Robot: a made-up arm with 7 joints.
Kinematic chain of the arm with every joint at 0, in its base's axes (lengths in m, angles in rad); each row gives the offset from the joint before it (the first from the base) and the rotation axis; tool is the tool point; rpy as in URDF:
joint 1: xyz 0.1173 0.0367 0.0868 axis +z
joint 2: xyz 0.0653 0.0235 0 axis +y
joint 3: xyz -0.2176 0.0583 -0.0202 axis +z
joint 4: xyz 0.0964 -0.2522 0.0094 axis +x
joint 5: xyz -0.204 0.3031 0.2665 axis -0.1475 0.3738 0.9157
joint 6: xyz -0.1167 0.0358 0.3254 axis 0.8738 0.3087 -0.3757
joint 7: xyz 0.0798 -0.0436 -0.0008 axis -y
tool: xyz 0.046 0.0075 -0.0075 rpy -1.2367 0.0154 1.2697
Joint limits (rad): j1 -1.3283..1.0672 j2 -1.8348..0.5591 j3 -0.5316..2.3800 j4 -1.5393..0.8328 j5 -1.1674..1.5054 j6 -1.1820..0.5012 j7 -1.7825..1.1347
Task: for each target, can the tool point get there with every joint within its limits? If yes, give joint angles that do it. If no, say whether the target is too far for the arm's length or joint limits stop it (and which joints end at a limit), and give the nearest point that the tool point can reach.
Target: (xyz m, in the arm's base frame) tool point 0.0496 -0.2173 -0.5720
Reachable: yes | joints -1.0979 -1.5728 1.7341 -1.2086 -0.8502 -1.0018 0.5899
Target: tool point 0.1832 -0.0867 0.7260
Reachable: yes | joints 0.7329 0.1445 1.6956 0.0955 -0.9093 -0.1553 0.5822
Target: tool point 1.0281 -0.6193 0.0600
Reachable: no: joint limits stop it (at a limit: joint 2, joint 4, joint 5) | nearest point 0.7271 -0.4025 -0.0107 | short by 0.378 m
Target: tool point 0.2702 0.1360 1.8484
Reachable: no: too far | nearest point 0.2109 -0.0463 1.0199 | short by 0.850 m
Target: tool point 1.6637 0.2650 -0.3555
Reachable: no: too far | nearest point 0.8641 0.1469 -0.2218 | short by 0.819 m
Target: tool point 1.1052 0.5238 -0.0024
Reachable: no: joint limits stop it (at a limit: joint 2, joint 4, joint 5) | nearest point 0.7966 0.3716 -0.0472 | short by 0.347 m
